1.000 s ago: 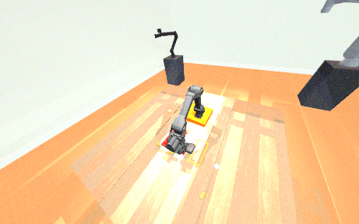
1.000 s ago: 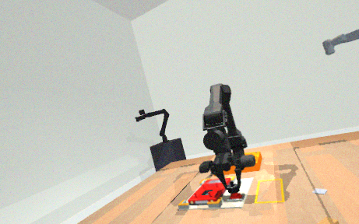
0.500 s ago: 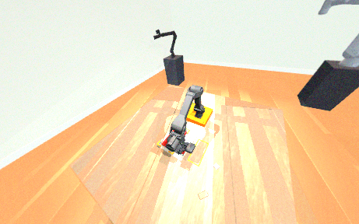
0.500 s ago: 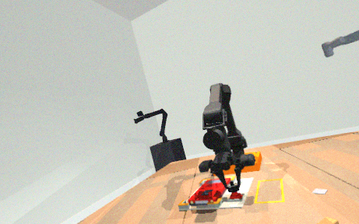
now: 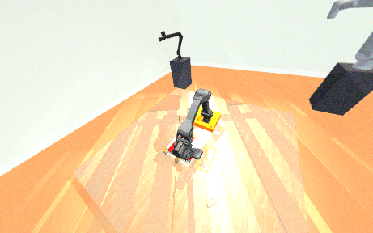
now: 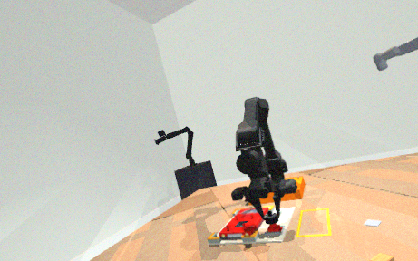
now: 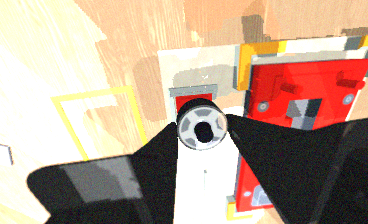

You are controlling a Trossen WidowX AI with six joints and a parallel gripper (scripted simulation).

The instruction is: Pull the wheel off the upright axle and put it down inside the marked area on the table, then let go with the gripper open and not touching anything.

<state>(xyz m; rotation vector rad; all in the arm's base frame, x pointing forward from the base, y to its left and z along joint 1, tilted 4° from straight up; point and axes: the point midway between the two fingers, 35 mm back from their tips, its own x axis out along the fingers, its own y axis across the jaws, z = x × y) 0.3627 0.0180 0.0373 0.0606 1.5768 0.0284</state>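
Now: the upright axle 1 cm below my gripper tip. Round my gripper tip: wheel (right at my gripper tip); then tan block (22 cm to the left, 16 cm ahead, 4 cm below); then small grey tile (24 cm to the left, 4 cm below, 2 cm behind).
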